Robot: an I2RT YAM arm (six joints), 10 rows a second.
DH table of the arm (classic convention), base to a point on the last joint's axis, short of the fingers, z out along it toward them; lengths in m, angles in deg. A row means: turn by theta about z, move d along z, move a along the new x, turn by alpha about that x. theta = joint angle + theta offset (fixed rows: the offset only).
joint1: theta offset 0; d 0.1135; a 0.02; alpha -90
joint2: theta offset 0; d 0; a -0.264; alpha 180
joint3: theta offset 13.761; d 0; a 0.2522; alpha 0
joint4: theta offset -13.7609; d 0; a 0.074; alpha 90
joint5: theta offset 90; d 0; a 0; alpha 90
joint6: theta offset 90; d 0.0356; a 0; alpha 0
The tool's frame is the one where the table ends.
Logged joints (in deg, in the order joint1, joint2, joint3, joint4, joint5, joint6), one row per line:
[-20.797 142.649 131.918 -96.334 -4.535 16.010]
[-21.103 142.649 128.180 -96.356 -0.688 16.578]
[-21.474 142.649 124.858 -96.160 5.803 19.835]
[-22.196 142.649 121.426 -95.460 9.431 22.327]
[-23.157 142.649 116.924 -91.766 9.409 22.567]
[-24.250 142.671 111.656 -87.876 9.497 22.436]
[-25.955 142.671 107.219 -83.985 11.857 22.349]
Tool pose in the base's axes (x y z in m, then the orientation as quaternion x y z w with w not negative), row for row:
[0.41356 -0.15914 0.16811 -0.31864 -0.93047 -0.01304 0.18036]
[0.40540 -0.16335 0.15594 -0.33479 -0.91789 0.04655 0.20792]
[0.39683 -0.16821 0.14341 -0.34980 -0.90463 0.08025 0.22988]
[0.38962 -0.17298 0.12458 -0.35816 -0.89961 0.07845 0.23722]
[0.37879 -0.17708 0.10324 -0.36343 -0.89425 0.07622 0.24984]
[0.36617 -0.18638 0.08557 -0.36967 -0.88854 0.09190 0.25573]
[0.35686 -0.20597 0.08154 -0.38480 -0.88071 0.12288 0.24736]
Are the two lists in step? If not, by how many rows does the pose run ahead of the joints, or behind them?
The pose runs 1 row ahead of the joints: the pose in row i belongs to the joints in row i + 1.
